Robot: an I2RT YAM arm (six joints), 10 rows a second.
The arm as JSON. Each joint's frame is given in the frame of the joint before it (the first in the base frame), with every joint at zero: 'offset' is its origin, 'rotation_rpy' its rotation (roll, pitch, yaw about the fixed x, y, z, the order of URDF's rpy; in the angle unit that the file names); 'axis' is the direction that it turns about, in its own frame. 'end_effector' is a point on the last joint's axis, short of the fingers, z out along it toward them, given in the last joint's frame.
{
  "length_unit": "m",
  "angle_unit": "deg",
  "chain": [
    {
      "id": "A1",
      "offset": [
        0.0,
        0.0,
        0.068
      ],
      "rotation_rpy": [
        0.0,
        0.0,
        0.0
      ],
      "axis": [
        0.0,
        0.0,
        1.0
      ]
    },
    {
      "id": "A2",
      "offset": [
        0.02,
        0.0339,
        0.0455
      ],
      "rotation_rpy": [
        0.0,
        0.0,
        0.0
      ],
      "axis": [
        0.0,
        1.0,
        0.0
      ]
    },
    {
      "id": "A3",
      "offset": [
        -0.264,
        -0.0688,
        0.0
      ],
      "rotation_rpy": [
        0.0,
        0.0,
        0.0
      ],
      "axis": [
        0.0,
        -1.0,
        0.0
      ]
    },
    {
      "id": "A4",
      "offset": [
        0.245,
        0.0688,
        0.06
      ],
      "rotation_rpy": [
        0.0,
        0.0,
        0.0
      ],
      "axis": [
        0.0,
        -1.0,
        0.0
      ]
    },
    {
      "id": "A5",
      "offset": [
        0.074,
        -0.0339,
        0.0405
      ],
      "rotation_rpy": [
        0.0,
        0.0,
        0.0
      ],
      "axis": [
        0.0,
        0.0,
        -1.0
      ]
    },
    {
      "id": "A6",
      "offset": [
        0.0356,
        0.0,
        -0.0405
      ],
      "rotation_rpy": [
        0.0,
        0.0,
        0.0
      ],
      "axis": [
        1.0,
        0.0,
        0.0
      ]
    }
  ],
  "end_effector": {
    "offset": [
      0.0,
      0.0,
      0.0
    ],
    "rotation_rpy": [
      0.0,
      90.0,
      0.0
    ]
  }
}
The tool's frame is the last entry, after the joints.
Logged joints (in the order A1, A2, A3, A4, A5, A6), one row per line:
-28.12 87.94 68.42 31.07 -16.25 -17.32
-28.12 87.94 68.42 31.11 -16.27 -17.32
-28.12 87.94 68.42 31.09 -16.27 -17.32
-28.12 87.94 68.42 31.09 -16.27 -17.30
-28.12 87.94 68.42 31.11 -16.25 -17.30
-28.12 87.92 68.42 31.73 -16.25 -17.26
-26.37 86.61 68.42 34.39 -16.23 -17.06
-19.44 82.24 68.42 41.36 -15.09 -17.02
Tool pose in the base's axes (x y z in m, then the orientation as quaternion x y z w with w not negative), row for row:
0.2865 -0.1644 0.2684 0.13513 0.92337 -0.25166 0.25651
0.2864 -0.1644 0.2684 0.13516 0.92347 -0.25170 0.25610
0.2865 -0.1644 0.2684 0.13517 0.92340 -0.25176 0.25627
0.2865 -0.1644 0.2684 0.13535 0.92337 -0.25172 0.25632
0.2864 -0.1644 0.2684 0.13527 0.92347 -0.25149 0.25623
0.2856 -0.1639 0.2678 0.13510 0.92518 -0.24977 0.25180
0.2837 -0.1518 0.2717 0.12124 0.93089 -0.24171 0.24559
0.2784 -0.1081 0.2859 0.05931 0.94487 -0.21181 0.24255
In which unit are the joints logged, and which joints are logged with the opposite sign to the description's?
The joints are logged in degrees. Opposite sign: A4, A5.
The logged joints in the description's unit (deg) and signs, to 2 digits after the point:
-28.12 87.94 68.42 -31.07 16.25 -17.32
-28.12 87.94 68.42 -31.11 16.27 -17.32
-28.12 87.94 68.42 -31.09 16.27 -17.32
-28.12 87.94 68.42 -31.09 16.27 -17.30
-28.12 87.94 68.42 -31.11 16.25 -17.30
-28.12 87.92 68.42 -31.73 16.25 -17.26
-26.37 86.61 68.42 -34.39 16.23 -17.06
-19.44 82.24 68.42 -41.36 15.09 -17.02

